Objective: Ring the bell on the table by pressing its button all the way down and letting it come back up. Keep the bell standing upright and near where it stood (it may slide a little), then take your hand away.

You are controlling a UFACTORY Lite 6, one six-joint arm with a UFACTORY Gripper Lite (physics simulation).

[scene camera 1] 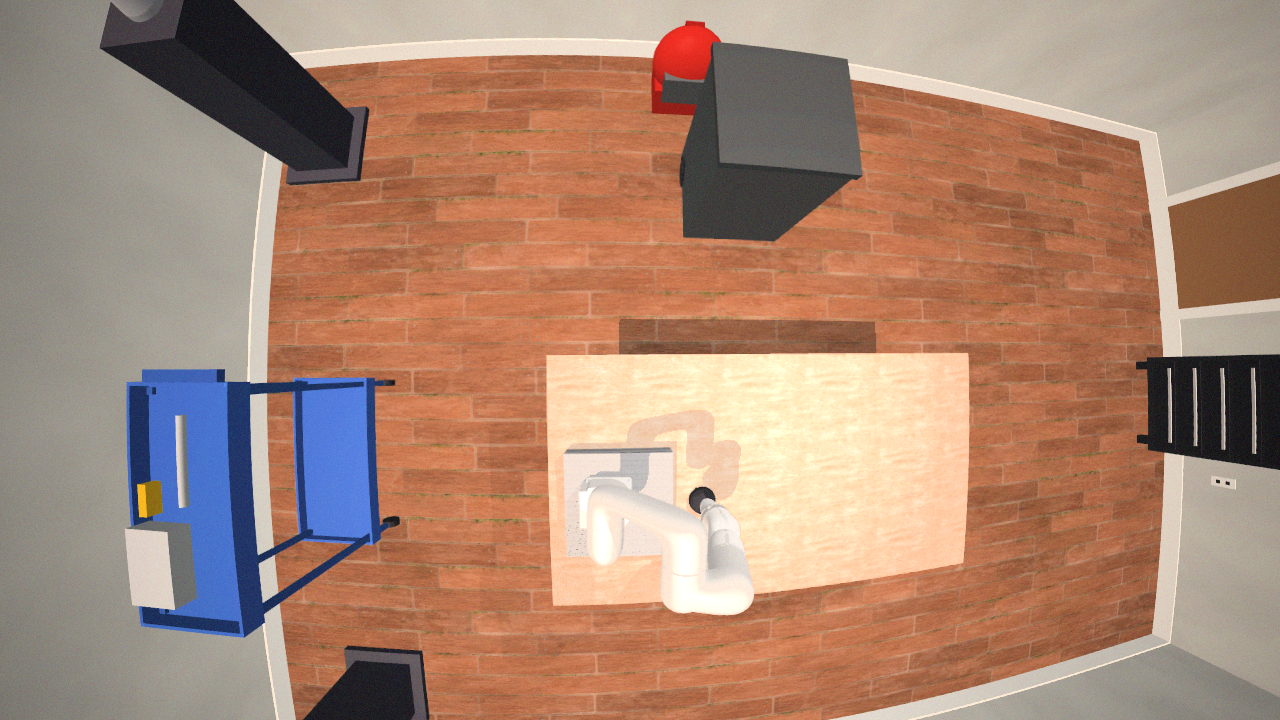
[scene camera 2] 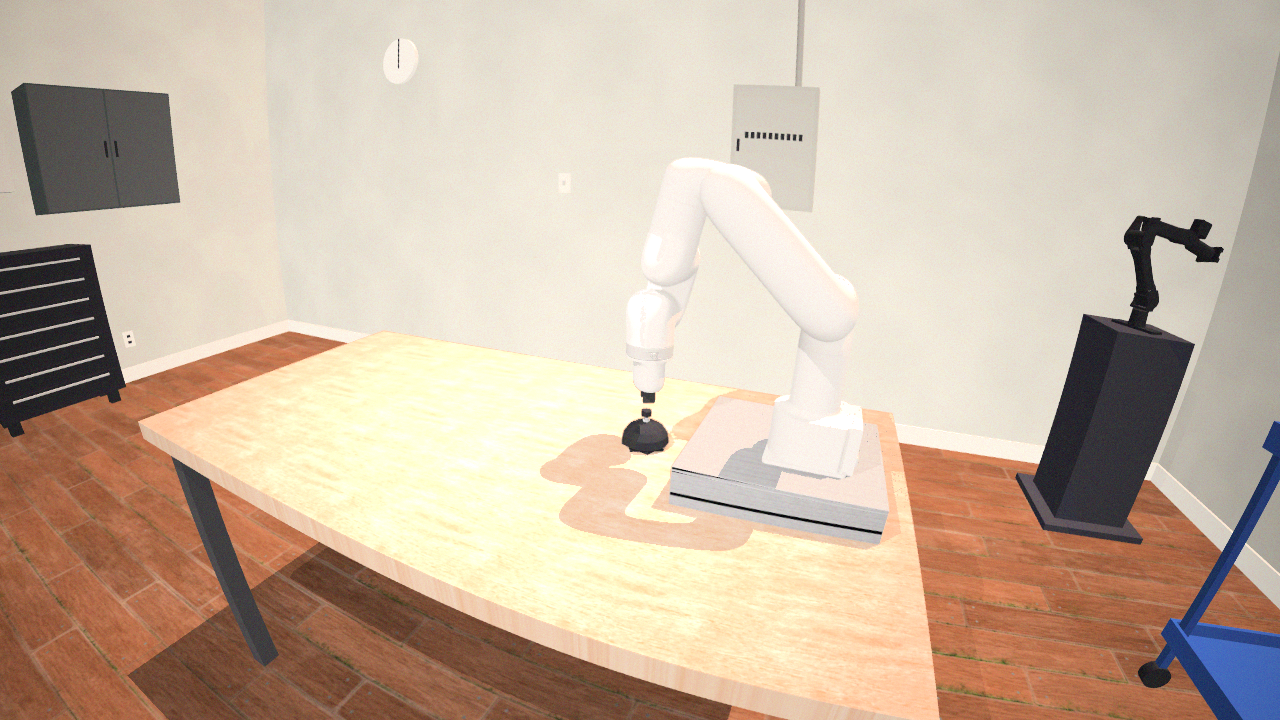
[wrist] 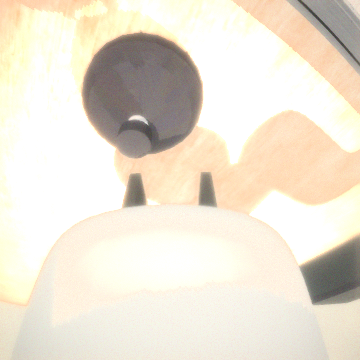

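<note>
The black dome bell (scene camera 1: 699, 497) (scene camera 2: 645, 437) (wrist: 142, 85) stands upright on the wooden table (scene camera 1: 850, 447) (scene camera 2: 402, 483), beside the robot's base plate. Its button (scene camera 2: 646, 412) (wrist: 135, 143) stands raised on top of the dome. My gripper (scene camera 2: 648, 400) (wrist: 171, 175) points down with its two fingers apart and nothing between them. In scene camera 2 the fingertips are a small gap above the button. In the wrist view the button is ahead of the left finger, not centred between the fingers. In scene camera 1 the arm's end partly covers the bell and hides the fingertips.
The grey base plate (scene camera 1: 644, 528) (scene camera 2: 778, 519) under the arm lies close to the bell. The arm's shadow falls on the table around the bell. A blue cart (scene camera 1: 335, 456) and a dark grey cabinet (scene camera 1: 783, 111) stand on the floor away from the table.
</note>
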